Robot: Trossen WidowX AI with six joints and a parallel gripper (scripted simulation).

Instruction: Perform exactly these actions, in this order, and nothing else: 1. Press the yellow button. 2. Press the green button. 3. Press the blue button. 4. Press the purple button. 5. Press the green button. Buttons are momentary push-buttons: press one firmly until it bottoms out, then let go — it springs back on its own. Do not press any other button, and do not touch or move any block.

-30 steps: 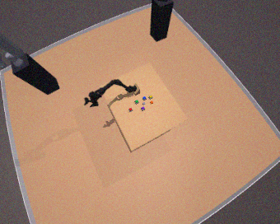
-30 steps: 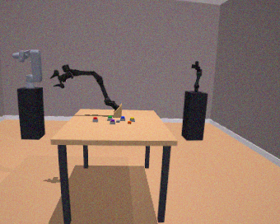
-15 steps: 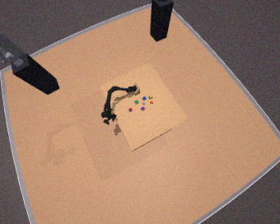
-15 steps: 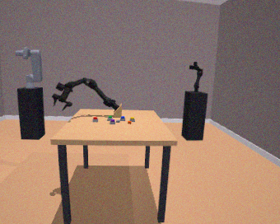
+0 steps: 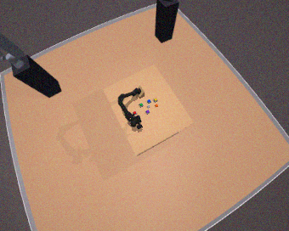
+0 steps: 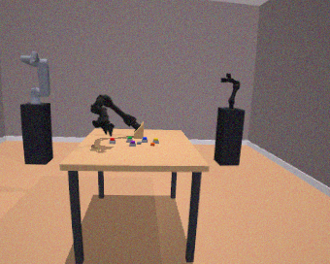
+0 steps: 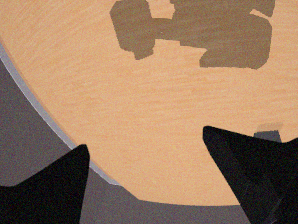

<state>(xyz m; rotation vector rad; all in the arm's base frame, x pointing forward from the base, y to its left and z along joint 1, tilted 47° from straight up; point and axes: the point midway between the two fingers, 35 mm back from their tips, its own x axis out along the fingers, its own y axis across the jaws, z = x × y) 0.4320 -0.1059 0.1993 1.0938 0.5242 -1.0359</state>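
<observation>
My gripper tip is now 350 mm to the right of the yellow button, 240 mm past it and 80 mm above it. The rest, counted from my gripper tip: green button (280 mm behind, 140 mm to the left, 80 mm below); then purple button (170 mm to the left, 140 mm behind, 80 mm below); then red piece (210 mm behind, 80 mm below).
</observation>
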